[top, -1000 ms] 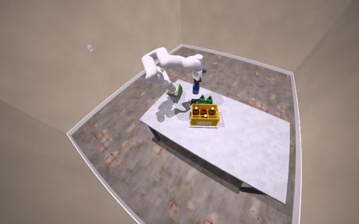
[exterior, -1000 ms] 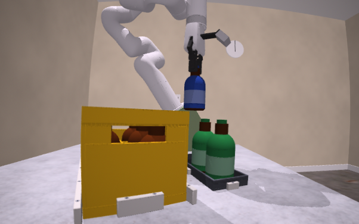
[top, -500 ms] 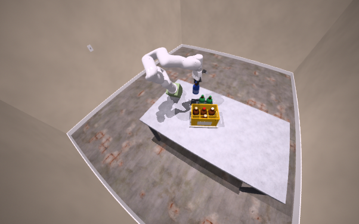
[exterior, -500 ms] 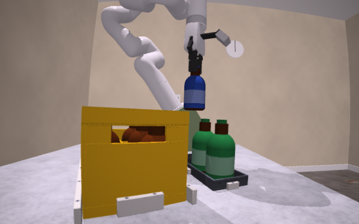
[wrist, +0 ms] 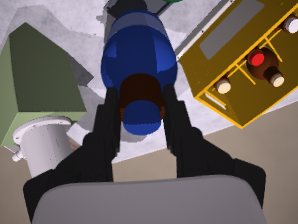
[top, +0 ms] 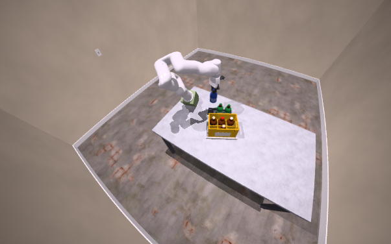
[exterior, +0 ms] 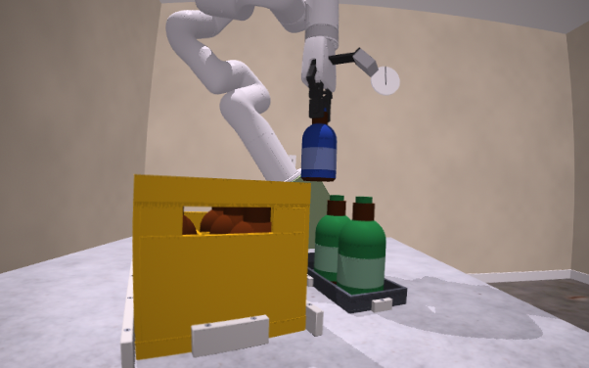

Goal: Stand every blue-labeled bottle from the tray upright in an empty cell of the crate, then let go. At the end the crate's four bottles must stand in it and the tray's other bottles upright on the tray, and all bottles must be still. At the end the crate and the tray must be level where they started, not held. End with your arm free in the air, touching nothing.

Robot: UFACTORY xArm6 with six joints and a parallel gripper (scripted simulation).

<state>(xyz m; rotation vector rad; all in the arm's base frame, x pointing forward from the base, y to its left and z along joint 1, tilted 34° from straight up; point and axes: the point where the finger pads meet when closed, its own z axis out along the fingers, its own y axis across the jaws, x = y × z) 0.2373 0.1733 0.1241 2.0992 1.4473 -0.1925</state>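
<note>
The blue-labeled bottle is 7 cm below my hand. Round my hand: dark tray: 8 cm ahead, 3 cm to the left, 32 cm below; then yellow crate: 20 cm ahead, 17 cm to the right, 25 cm below.
</note>
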